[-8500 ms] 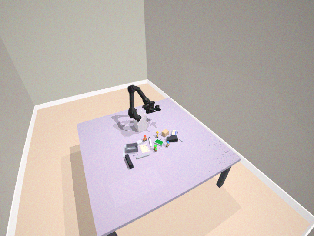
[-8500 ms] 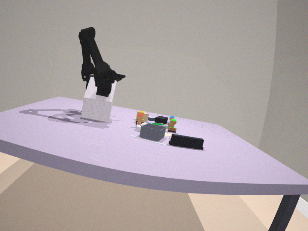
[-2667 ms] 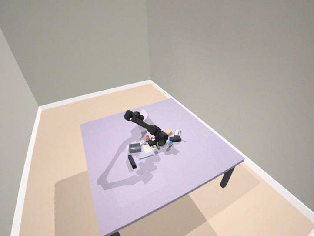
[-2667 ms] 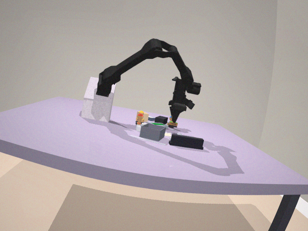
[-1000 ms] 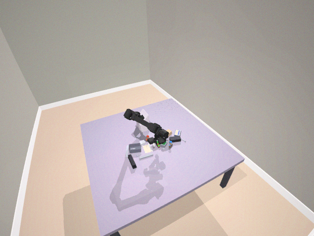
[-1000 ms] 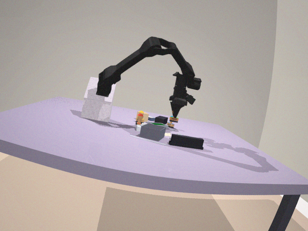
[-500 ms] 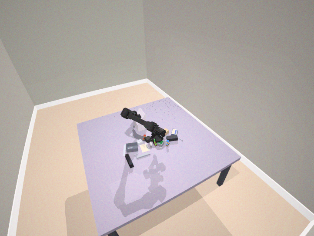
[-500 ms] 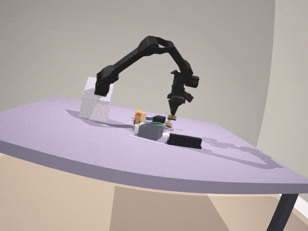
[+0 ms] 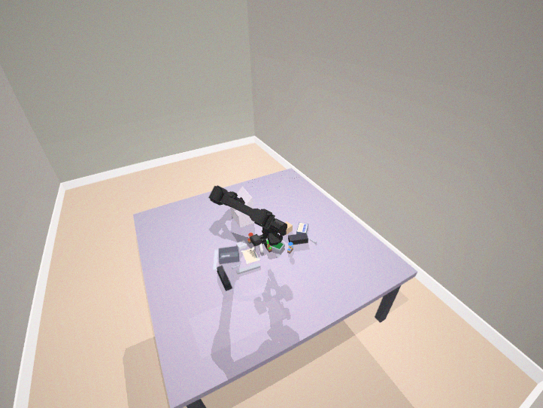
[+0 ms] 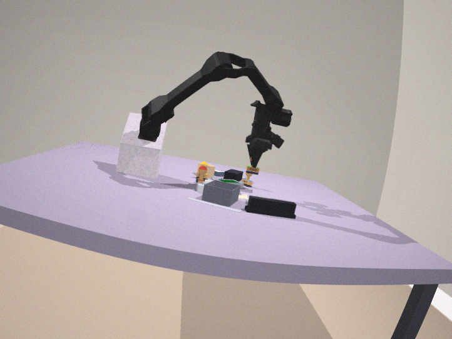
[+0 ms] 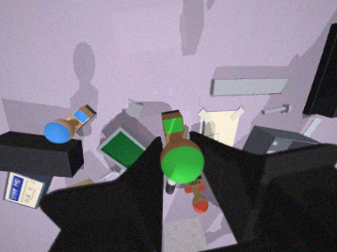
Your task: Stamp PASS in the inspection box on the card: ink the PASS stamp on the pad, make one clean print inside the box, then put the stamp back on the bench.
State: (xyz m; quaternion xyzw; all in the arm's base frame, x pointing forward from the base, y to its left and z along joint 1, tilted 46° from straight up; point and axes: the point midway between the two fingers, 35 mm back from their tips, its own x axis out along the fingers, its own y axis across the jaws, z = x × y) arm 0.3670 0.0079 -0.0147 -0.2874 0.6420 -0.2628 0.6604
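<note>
Right now my gripper tip is 8 cm above the green ink pad, 7 cm to the right of it and 6 cm past it. From my gripper tip the other things lie so: blue-knobbed stamp: 13 cm to the left, 7 cm below, 1 cm ahead; green-knobbed stamp: right at my gripper tip; cream card: 9 cm to the right, 9 cm below, 6 cm behind.
</note>
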